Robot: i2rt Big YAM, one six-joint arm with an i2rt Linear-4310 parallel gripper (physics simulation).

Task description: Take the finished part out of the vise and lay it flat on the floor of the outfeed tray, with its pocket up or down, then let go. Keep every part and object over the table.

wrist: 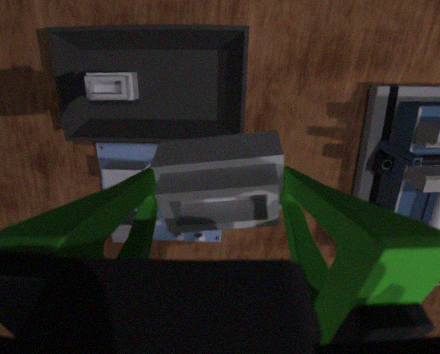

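Note:
The finished part, a grey stepped block with a rectangular pocket, is held between the green fingers in the middle of the wrist view. The gripper is shut on it, one finger at each end. The pocket opening faces the camera side. The outfeed tray, a dark open box, lies beyond the held part at the upper left; the part's far edge lies close below the tray's near wall in this view. The vise shows partly at the right edge, with blue and grey parts.
Another grey part with its pocket up lies in the left half of the tray. A blue plate with grey blocks and pegs lies below the tray, partly hidden by the held part and left finger. Wooden table shows between tray and vise.

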